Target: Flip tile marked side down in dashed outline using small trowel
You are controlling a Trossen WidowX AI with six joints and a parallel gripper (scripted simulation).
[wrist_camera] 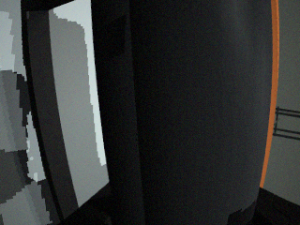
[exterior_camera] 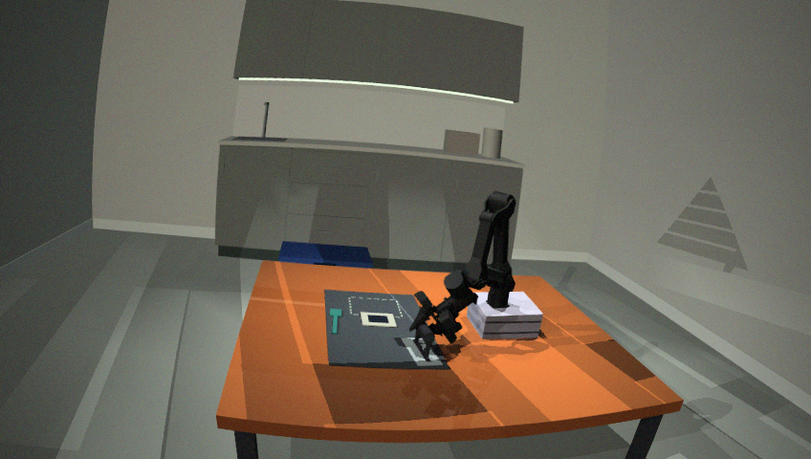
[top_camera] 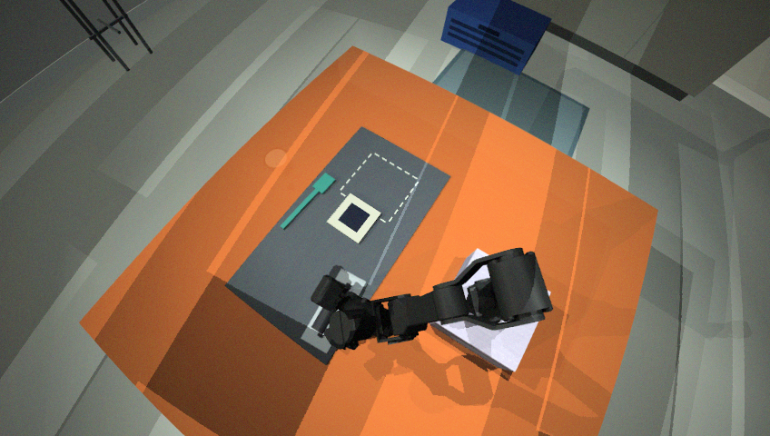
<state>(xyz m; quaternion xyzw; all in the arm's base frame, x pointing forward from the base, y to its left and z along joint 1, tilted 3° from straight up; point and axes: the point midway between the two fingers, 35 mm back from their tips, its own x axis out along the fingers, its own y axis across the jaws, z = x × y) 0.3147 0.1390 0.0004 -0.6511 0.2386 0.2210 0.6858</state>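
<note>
The grey mat lies 190 mm to the right of my gripper tip, 70 mm below it and 60 mm ahead of it. From my gripper tip the other things lie so: tile: 230 mm to the right, 50 mm ahead, 40 mm below; then teal spatula-like tool: 230 mm to the right, 190 mm ahead, 40 mm below; then trowel: 30 mm behind, 10 mm below.
</note>
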